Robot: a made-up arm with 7 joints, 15 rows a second.
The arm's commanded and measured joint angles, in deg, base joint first. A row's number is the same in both.
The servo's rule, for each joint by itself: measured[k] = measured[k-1] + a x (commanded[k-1-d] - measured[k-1]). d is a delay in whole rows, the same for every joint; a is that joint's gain. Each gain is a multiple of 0.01, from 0.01 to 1. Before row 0 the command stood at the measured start. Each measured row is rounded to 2 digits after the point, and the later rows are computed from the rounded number. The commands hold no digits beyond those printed.
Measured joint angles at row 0:
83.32 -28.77 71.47 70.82 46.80 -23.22 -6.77
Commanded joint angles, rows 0 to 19:
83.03 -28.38 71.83 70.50 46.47 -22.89 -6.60
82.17 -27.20 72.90 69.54 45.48 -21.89 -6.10
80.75 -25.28 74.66 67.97 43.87 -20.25 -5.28
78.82 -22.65 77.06 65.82 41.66 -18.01 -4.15
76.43 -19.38 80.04 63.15 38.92 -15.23 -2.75
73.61 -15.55 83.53 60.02 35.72 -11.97 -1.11
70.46 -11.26 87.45 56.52 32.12 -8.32 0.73
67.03 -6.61 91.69 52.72 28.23 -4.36 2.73
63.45 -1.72 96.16 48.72 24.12 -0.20 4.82
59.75 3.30 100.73 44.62 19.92 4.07 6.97
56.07 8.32 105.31 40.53 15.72 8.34 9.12
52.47 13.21 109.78 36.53 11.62 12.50 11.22
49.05 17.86 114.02 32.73 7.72 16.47 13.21
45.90 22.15 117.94 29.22 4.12 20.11 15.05
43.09 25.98 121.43 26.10 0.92 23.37 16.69
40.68 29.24 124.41 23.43 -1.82 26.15 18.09
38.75 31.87 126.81 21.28 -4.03 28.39 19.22
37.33 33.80 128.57 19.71 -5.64 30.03 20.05
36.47 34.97 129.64 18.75 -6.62 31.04 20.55
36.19 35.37 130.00 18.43 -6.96 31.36 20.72
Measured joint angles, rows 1 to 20:
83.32 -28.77 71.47 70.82 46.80 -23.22 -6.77
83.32 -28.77 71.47 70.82 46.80 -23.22 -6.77
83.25 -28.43 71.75 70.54 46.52 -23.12 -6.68
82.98 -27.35 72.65 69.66 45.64 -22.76 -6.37
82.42 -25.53 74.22 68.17 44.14 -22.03 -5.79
81.52 -23.00 76.44 66.10 42.03 -20.86 -4.92
80.25 -19.81 79.25 63.50 39.39 -19.23 -3.77
78.59 -16.06 82.59 60.44 36.27 -17.12 -2.36
76.56 -11.84 86.38 56.99 32.74 -14.57 -0.72
74.18 -7.24 90.52 53.23 28.91 -11.61 1.11
71.50 -2.38 94.92 49.26 24.84 -8.30 3.08
68.56 2.62 99.45 45.18 20.66 -4.71 5.14
65.44 7.64 104.02 41.09 16.46 -0.93 7.25
62.20 12.54 108.51 37.08 12.35 2.96 9.35
58.91 17.22 112.81 33.25 8.41 6.88 11.40
55.66 21.56 116.81 29.70 4.76 10.72 13.33
52.52 25.45 120.41 26.53 1.50 14.39 15.11
49.56 28.79 123.53 23.80 -1.32 17.80 16.69
46.86 31.50 126.09 21.58 -3.62 20.87 18.03
44.48 33.52 128.02 19.93 -5.34 23.53 19.10
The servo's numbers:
d 2
a 0.25 0.88 0.78 0.88 0.85 0.29 0.53

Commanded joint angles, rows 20 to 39:
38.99 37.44 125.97 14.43 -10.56 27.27 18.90
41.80 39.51 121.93 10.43 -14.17 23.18 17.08
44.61 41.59 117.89 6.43 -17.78 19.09 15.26
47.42 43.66 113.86 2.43 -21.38 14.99 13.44
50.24 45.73 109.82 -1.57 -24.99 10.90 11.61
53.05 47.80 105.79 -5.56 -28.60 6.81 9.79
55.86 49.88 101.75 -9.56 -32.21 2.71 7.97
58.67 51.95 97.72 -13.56 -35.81 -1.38 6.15
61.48 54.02 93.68 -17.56 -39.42 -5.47 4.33
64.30 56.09 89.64 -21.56 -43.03 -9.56 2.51
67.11 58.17 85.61 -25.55 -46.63 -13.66 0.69
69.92 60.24 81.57 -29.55 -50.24 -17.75 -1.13
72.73 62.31 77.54 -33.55 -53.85 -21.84 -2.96
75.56 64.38 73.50 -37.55 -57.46 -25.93 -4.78
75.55 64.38 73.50 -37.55 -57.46 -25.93 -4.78
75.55 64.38 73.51 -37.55 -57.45 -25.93 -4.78
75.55 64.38 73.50 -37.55 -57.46 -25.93 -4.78
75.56 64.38 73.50 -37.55 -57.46 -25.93 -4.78
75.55 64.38 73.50 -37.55 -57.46 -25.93 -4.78
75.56 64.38 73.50 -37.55 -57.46 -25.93 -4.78
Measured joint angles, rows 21 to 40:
42.48 34.80 129.28 18.89 -6.43 25.71 19.87
40.91 35.30 129.84 18.49 -6.88 27.35 20.32
40.43 37.18 126.82 14.92 -10.01 27.33 19.57
40.77 39.23 123.01 10.97 -13.55 26.13 18.25
41.73 41.31 119.02 6.97 -17.15 24.09 16.67
43.15 43.38 115.00 2.97 -20.75 21.45 14.96
44.92 45.45 110.96 -1.03 -24.35 18.39 13.18
46.95 47.52 106.93 -5.02 -27.96 15.03 11.38
49.18 49.60 102.89 -9.02 -31.57 11.46 9.57
51.55 51.67 98.86 -13.02 -35.17 7.74 7.76
54.03 53.74 94.82 -17.02 -38.78 3.91 5.94
56.60 55.81 90.78 -21.02 -42.39 0.00 4.12
59.23 57.89 86.75 -25.01 -45.99 -3.96 2.30
61.90 59.96 82.71 -29.01 -49.60 -7.96 0.48
64.61 62.03 78.68 -33.01 -53.21 -11.99 -1.34
67.35 64.10 74.64 -37.01 -56.82 -16.03 -3.16
69.40 64.35 73.75 -37.49 -57.36 -18.90 -4.02
70.94 64.38 73.56 -37.54 -57.44 -20.94 -4.42
72.09 64.38 73.51 -37.55 -57.46 -22.39 -4.61
72.96 64.38 73.50 -37.55 -57.46 -23.42 -4.70

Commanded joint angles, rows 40 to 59:
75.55 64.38 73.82 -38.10 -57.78 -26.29 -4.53
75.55 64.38 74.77 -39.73 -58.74 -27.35 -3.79
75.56 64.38 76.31 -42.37 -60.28 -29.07 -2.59
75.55 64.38 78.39 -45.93 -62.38 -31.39 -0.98
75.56 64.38 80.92 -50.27 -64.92 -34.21 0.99
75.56 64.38 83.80 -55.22 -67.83 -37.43 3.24
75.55 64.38 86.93 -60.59 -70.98 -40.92 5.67
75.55 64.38 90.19 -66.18 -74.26 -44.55 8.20
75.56 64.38 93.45 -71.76 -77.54 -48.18 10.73
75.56 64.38 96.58 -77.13 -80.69 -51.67 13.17
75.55 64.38 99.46 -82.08 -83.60 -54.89 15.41
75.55 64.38 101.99 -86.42 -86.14 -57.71 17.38
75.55 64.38 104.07 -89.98 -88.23 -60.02 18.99
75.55 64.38 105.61 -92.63 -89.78 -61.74 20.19
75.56 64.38 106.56 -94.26 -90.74 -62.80 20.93
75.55 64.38 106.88 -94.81 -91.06 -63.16 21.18
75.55 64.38 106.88 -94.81 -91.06 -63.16 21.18
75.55 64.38 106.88 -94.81 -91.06 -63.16 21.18
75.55 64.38 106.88 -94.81 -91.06 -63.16 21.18
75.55 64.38 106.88 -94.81 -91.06 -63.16 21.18
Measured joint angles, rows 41 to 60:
73.61 64.38 73.50 -37.55 -57.46 -24.15 -4.74
74.10 64.38 73.50 -37.55 -57.46 -24.67 -4.76
74.46 64.38 73.75 -38.03 -57.73 -25.14 -4.64
74.73 64.38 74.55 -39.53 -58.59 -25.78 -4.19
74.94 64.38 75.92 -42.03 -60.03 -26.73 -3.34
75.09 64.38 77.85 -45.46 -62.03 -28.08 -2.09
75.21 64.38 80.24 -49.69 -64.49 -29.86 -0.46
75.30 64.38 83.02 -54.56 -67.33 -32.06 1.50
75.36 64.38 86.07 -59.87 -70.43 -34.63 3.71
75.41 64.38 89.28 -65.42 -73.69 -37.51 6.09
75.45 64.38 92.53 -71.00 -76.96 -40.60 8.55
75.48 64.38 95.69 -76.39 -80.13 -43.81 11.00
75.50 64.38 98.63 -81.40 -83.08 -47.02 13.34
75.51 64.38 101.25 -85.82 -85.68 -50.12 15.48
75.52 64.38 103.45 -89.48 -87.85 -52.99 17.34
75.53 64.38 105.13 -92.25 -89.49 -55.53 18.85
75.54 64.38 106.25 -94.02 -90.55 -57.64 19.95
75.54 64.38 106.74 -94.72 -90.98 -59.24 20.60
75.54 64.38 106.85 -94.80 -91.05 -60.38 20.91
75.54 64.38 106.87 -94.81 -91.06 -61.19 21.05

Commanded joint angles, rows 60 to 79:
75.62 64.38 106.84 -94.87 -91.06 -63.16 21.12
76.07 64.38 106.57 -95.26 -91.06 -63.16 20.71
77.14 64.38 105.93 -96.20 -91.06 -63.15 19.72
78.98 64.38 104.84 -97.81 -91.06 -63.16 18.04
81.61 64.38 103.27 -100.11 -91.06 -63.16 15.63
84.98 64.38 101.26 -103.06 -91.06 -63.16 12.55
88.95 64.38 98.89 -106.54 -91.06 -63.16 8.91
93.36 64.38 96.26 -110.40 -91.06 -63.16 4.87
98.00 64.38 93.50 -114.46 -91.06 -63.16 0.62
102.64 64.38 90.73 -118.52 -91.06 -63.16 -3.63
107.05 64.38 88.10 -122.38 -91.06 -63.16 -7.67
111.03 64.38 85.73 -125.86 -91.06 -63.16 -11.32
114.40 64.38 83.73 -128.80 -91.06 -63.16 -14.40
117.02 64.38 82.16 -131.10 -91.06 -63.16 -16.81
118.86 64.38 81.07 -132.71 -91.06 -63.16 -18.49
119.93 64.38 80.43 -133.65 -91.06 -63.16 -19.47
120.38 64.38 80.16 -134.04 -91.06 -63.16 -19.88
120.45 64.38 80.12 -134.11 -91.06 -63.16 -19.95
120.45 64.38 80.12 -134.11 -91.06 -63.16 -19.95
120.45 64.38 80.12 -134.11 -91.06 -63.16 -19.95
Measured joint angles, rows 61 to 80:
75.54 64.38 106.88 -94.81 -91.06 -61.76 21.12
75.54 64.38 106.88 -94.81 -91.06 -62.17 21.15
75.56 64.38 106.85 -94.86 -91.06 -62.46 21.13
75.69 64.38 106.63 -95.21 -91.06 -62.66 20.91
76.05 64.38 106.08 -96.08 -91.06 -62.80 20.28
76.78 64.38 105.11 -97.60 -91.06 -62.90 19.09
77.99 64.38 103.67 -99.81 -91.06 -62.98 17.26
79.74 64.38 101.79 -102.67 -91.06 -63.03 14.76
82.04 64.38 99.53 -106.08 -91.06 -63.07 11.66
84.87 64.38 96.98 -109.88 -91.06 -63.10 8.06
88.15 64.38 94.27 -113.91 -91.06 -63.12 4.12
91.77 64.38 91.51 -117.97 -91.06 -63.13 0.01
95.59 64.38 88.85 -121.85 -91.06 -63.14 -4.06
99.45 64.38 86.42 -125.38 -91.06 -63.15 -7.91
103.19 64.38 84.32 -128.39 -91.06 -63.15 -11.35
106.65 64.38 82.64 -130.77 -91.06 -63.15 -14.24
109.70 64.38 81.42 -132.48 -91.06 -63.15 -16.49
112.26 64.38 80.65 -133.51 -91.06 -63.15 -18.07
114.29 64.38 80.27 -133.98 -91.06 -63.15 -19.03
115.83 64.38 80.15 -134.09 -91.06 -63.15 -19.52

